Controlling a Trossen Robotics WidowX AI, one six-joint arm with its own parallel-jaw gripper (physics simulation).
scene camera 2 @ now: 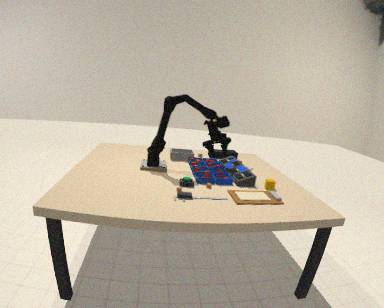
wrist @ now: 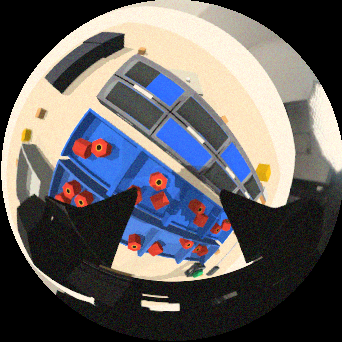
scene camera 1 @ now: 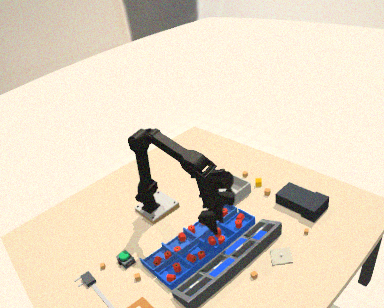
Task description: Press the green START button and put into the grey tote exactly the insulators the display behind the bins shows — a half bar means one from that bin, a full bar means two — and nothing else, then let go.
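Places are measured from the arm's base along level axes (x ahead, y left, z up), in centimetres.
Pixels of known places: gripper, between the fingertips: [scene camera 2: 219, 156] [wrist: 179, 193] [scene camera 1: 219, 228]; arm's base, origin of its link: [scene camera 2: 152, 164] [scene camera 1: 150, 207].
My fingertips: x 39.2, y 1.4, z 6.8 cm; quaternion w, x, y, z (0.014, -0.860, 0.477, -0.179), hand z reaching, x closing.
Ahead of a thing's pixels: the offset from my fingertips to its top centre. "*": to the spot under its first point.
My gripper [scene camera 1: 220, 218] [scene camera 2: 217, 151] [wrist: 179, 193] is open and empty, above the blue bins @(dx -4.1, dy -20.6, dz -5.6 cm) [scene camera 1: 172, 283] [scene camera 2: 215, 181] [wrist: 114, 171]. Red insulators [scene camera 1: 182, 236] [wrist: 158, 181] lie in the bins; one is partly hidden by the left finger in the wrist view. The display [scene camera 1: 190, 299] [wrist: 160, 127] stands behind the bins. In the wrist view its outer row has a half bar @(dx +12.3, dy +10.6, dz -2.7 cm) [wrist: 165, 89] at the far left and a long bar @(dx +10.5, dy -11.0, dz -2.7 cm) [wrist: 235, 162] in the third cell; its inner row has a full bar @(dx +6.9, dy +0.2, dz -4.4 cm) [wrist: 181, 142] in the second cell. The green START button @(dx -24.3, dy -27.7, dz -5.0 cm) [scene camera 1: 124, 256] [scene camera 2: 187, 179] [wrist: 198, 273] is beside the bins. The arm partly hides the grey tote @(dx -17.9, dy +26.1, dz -3.6 cm) [scene camera 1: 243, 192] [scene camera 2: 181, 154] in scene camera 1.
A black box @(dx +13.9, dy +34.9, dz -3.4 cm) [scene camera 1: 301, 201] [wrist: 85, 60] lies beyond the display's end. A pale plate @(dx +21.7, dy +7.3, dz -8.5 cm) [scene camera 1: 281, 256] lies behind the display. A plug-like tool @(dx -21.1, dy -45.7, dz -7.1 cm) [scene camera 1: 88, 279] [scene camera 2: 185, 195] and an orange-edged board @(* dx -6.2, dy -47.1, dz -8.4 cm) [scene camera 2: 235, 199] lie past the button end. Small orange cubes @(dx +19.0, dy -5.3, dz -7.2 cm) [scene camera 1: 254, 275] and yellow cubes [scene camera 1: 258, 182] [scene camera 2: 270, 184] are scattered around.
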